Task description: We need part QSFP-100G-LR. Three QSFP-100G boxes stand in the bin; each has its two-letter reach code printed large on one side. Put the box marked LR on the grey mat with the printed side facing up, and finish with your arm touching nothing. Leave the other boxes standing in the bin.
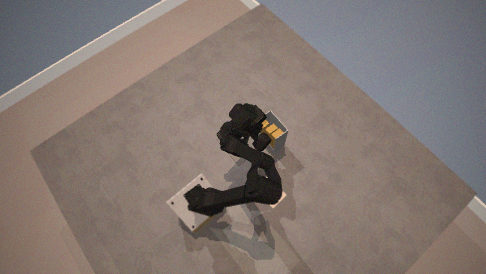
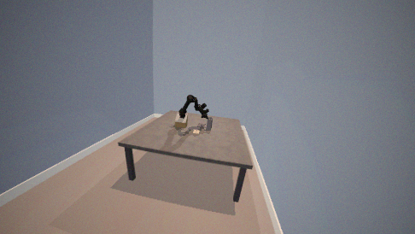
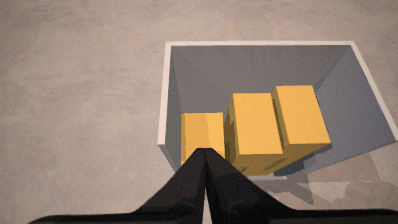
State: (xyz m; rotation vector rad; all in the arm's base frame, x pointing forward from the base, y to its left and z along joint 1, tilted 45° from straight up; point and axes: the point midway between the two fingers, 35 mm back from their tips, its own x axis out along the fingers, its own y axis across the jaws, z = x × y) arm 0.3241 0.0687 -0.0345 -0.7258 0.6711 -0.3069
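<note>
My gripper tip is 120 mm above the grey mat, 100 mm past it and 40 mm to the right of it.
</note>
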